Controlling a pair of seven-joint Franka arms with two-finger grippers.
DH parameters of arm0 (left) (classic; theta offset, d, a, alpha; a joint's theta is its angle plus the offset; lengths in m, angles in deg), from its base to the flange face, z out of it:
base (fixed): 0 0 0 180
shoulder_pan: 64.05 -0.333 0 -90
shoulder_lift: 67.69 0 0 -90
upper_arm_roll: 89.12 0.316 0.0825 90
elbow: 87.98 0 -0.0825 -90
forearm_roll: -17.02 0.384 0 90
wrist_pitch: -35.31 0 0.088 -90
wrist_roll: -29.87 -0.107 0 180
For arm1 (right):
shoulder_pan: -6.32 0.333 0 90
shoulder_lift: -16.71 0 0 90
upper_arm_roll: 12.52 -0.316 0.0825 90
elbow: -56.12 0 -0.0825 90
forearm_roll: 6.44 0.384 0 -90
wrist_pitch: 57.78 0 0.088 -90
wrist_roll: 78.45 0.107 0 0
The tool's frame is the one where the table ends.
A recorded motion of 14 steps. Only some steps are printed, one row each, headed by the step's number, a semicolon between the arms.
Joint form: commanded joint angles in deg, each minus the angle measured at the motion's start. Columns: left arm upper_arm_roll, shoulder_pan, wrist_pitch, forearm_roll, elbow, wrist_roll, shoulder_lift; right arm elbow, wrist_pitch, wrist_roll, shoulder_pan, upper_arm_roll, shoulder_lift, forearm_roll.
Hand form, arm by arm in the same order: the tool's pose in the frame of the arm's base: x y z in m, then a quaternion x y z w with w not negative. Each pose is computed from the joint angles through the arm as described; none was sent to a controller.
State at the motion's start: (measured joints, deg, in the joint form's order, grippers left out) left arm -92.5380 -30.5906 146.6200 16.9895 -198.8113 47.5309 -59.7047; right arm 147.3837 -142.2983 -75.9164 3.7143 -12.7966 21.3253 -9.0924
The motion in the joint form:
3: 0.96 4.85 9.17 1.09 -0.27 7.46 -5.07; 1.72 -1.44 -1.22 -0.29 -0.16 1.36 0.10
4: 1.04 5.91 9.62 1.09 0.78 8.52 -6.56; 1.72 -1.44 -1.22 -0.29 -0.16 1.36 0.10
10: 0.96 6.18 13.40 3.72 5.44 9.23 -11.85; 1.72 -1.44 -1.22 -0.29 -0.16 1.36 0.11
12: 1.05 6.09 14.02 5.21 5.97 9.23 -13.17; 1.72 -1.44 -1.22 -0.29 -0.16 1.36 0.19
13: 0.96 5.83 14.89 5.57 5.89 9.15 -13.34; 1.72 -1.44 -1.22 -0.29 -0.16 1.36 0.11
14: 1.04 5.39 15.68 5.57 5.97 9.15 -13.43; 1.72 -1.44 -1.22 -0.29 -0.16 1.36 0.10
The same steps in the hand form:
3: 0.4287 -0.3690 0.5255 0.98442 -0.13919 0.09501 0.05023; 0.5137 -0.0269 0.6498 0.99911 -0.03430 -0.00939 0.02253
4: 0.4284 -0.3815 0.5207 0.98450 -0.13853 0.09384 0.05247; 0.5137 -0.0269 0.6498 0.99911 -0.03430 -0.00939 0.02253
10: 0.4522 -0.4045 0.5144 0.97984 -0.14528 0.12624 0.05366; 0.5137 -0.0268 0.6498 0.99912 -0.03429 -0.00939 0.02245
12: 0.4587 -0.4064 0.5063 0.97897 -0.14996 0.13124 0.04361; 0.5137 -0.0267 0.6498 0.99913 -0.03425 -0.00938 0.02175
13: 0.4611 -0.4060 0.5055 0.97799 -0.15090 0.13712 0.04433; 0.5137 -0.0268 0.6498 0.99912 -0.03429 -0.00939 0.02245
14: 0.4658 -0.4030 0.5068 0.97767 -0.14662 0.14282 0.04757; 0.5137 -0.0269 0.6498 0.99911 -0.03430 -0.00939 0.02253

